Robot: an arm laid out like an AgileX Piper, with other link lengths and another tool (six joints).
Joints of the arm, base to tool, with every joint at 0 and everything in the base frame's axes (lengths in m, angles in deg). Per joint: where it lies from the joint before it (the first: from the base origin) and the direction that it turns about. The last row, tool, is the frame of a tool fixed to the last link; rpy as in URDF.
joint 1: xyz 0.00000 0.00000 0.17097 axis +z
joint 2: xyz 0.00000 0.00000 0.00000 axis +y
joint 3: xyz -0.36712 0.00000 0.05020 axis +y
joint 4: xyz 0.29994 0.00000 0.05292 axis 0.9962 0 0.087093
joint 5: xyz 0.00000 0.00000 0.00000 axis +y
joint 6: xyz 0.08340 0.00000 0.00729 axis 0.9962 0 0.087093
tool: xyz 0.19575 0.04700 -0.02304 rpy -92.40 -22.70 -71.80
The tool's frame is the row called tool.
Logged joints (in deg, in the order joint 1, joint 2, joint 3, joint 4, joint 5, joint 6), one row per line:
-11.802 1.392 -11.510 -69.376 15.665 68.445
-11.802 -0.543 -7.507 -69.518 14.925 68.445
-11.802 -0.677 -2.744 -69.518 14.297 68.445
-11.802 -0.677 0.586 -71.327 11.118 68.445
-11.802 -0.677 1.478 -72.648 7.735 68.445
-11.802 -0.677 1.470 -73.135 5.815 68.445
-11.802 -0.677 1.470 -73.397 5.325 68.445
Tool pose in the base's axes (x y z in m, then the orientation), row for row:
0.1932 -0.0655 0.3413 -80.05 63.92 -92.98
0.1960 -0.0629 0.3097 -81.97 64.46 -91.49
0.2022 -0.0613 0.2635 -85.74 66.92 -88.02
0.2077 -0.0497 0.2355 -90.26 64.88 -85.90
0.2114 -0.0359 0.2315 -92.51 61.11 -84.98
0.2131 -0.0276 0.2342 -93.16 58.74 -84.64
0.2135 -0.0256 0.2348 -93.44 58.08 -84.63
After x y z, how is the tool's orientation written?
As a rotation vector, in degrees.
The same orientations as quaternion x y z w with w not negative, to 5 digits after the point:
-0.54082 0.43184 -0.62817 0.35556
-0.55296 0.43484 -0.61719 0.35246
-0.57568 0.44932 -0.59099 0.34269
-0.60467 0.43465 -0.57547 0.33807
-0.62169 0.41067 -0.57109 0.34454
-0.62802 0.39598 -0.57058 0.35103
-0.63014 0.39168 -0.57073 0.35181

